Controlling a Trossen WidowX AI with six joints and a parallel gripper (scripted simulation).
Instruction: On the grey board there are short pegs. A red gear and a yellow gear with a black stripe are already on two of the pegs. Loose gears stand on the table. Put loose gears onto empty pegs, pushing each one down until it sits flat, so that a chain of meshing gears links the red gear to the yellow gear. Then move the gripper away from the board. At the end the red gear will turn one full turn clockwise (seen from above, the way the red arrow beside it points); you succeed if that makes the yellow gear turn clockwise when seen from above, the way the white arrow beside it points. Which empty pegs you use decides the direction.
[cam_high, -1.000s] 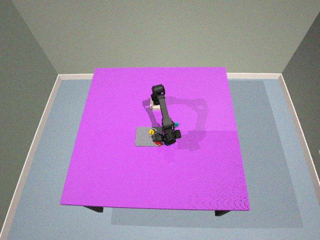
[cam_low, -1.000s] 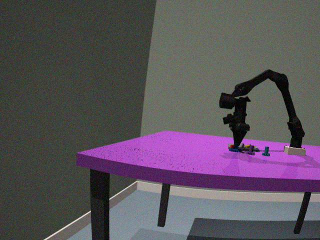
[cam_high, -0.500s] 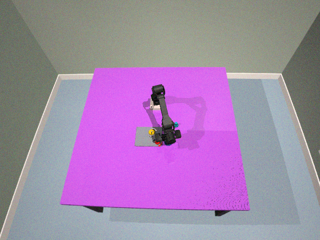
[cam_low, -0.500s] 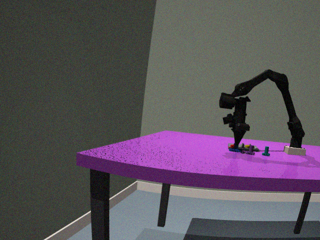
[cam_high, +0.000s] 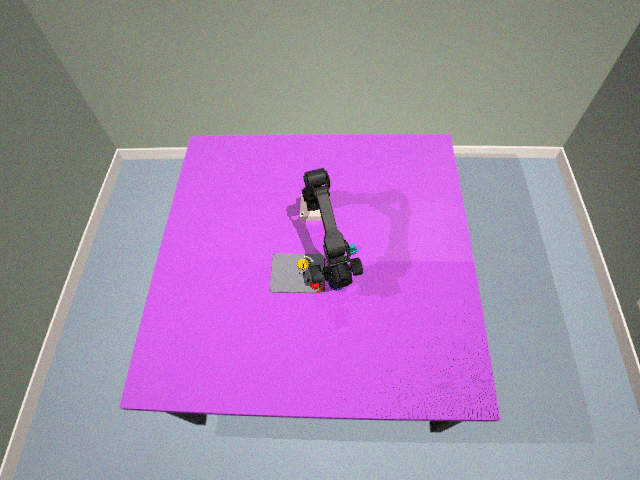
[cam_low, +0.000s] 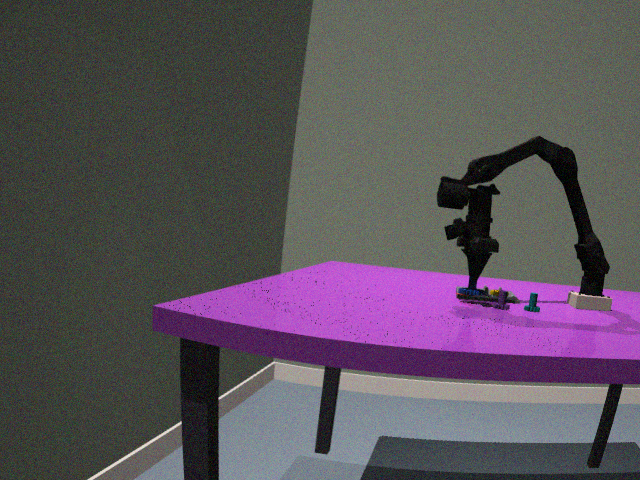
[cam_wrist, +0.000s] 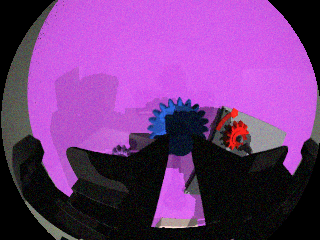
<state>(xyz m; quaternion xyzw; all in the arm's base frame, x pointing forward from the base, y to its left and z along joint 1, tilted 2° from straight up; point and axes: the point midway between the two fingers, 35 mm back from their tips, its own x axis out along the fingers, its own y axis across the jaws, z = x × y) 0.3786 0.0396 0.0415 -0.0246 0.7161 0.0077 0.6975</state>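
The red gear lies 80 mm to the right of my gripper tip, 30 mm below it and 10 mm behind it. Round my gripper tip: red arrow (60 mm to the right, 40 mm below, 10 mm ahead); then purple gear (80 mm to the left, 60 mm behind, 30 mm below); then blue gear (10 mm below).
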